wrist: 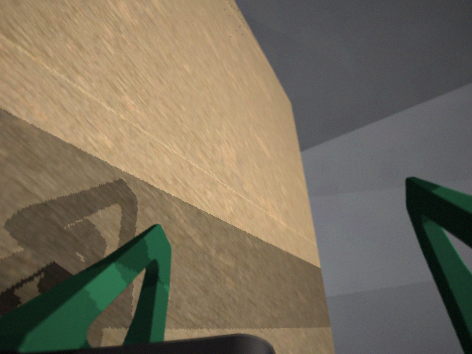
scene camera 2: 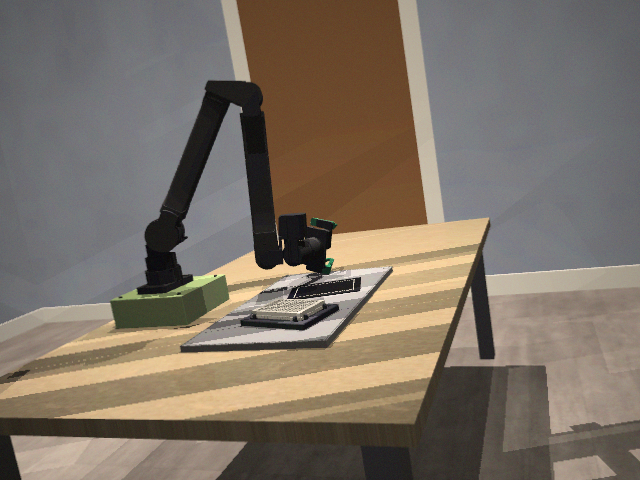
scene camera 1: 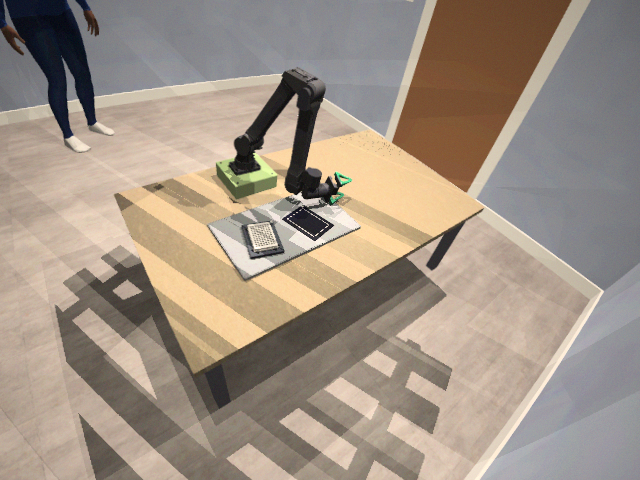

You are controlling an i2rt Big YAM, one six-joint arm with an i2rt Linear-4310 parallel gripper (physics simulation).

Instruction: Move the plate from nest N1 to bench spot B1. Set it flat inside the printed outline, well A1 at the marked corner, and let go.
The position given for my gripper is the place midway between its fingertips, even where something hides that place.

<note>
A white well plate [scene camera 2: 283,309] rests on a dark nest. Further things: my gripper [scene camera 2: 333,241].
My gripper shows as well in the wrist view [wrist: 280,215]. The wrist view does not show the white well plate: it is out of frame.
</note>
